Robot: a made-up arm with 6 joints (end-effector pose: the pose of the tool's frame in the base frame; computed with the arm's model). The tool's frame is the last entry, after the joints.
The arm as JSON. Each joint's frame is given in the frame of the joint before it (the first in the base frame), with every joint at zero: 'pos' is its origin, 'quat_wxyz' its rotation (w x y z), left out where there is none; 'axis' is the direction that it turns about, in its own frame. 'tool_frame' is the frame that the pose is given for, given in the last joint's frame.
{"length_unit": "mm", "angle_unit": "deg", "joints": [
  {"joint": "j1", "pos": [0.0, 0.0, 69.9], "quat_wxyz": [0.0, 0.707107, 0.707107, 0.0], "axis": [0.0, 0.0, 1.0]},
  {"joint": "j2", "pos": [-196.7, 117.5, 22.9], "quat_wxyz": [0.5, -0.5, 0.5, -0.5], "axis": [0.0, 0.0, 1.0]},
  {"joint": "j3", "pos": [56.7, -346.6, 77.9], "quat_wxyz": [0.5, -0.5, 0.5, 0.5], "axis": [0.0, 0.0, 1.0]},
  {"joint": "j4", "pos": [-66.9, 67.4, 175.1], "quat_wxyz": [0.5, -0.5, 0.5, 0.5], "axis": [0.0, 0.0, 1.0]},
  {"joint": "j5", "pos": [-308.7, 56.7, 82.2], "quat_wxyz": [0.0, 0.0, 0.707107, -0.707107], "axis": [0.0, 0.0, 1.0]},
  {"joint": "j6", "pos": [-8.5, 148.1, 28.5], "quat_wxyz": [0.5, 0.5, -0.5, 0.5], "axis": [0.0, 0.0, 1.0]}
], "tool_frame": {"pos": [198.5, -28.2, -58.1], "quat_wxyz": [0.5, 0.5, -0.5, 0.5]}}
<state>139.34 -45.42 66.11 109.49 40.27 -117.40</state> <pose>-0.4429 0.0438 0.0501 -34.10 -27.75 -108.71</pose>
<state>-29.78 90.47 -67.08 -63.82 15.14 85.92</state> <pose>0.0248 -0.0765 -0.0001 -64.38 36.35 -52.34</pose>
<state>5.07 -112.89 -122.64 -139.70 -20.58 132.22</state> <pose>0.4702 -0.1268 0.2915 101.52 48.23 -93.01</pose>
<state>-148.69 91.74 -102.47 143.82 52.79 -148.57</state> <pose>0.0830 -0.0019 0.3127 -72.53 -37.51 6.74</pose>
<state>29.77 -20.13 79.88 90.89 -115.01 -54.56</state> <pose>0.5704 -0.0924 -0.0555 40.42 18.62 165.96</pose>
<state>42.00 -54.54 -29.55 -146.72 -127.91 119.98</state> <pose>0.6684 -0.4861 -0.2085 77.79 13.10 142.33</pose>
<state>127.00 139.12 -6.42 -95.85 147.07 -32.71</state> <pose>0.0704 0.0530 -0.0511 32.55 -33.24 -78.00</pose>
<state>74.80 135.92 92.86 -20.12 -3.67 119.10</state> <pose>-0.1273 -0.2853 0.2886 -125.23 -3.58 16.45</pose>
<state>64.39 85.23 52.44 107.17 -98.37 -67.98</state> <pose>-0.1382 0.1288 -0.4542 129.52 -59.25 -0.05</pose>
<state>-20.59 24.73 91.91 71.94 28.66 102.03</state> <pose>-0.0164 -0.0617 -0.0175 -161.74 2.49 83.85</pose>
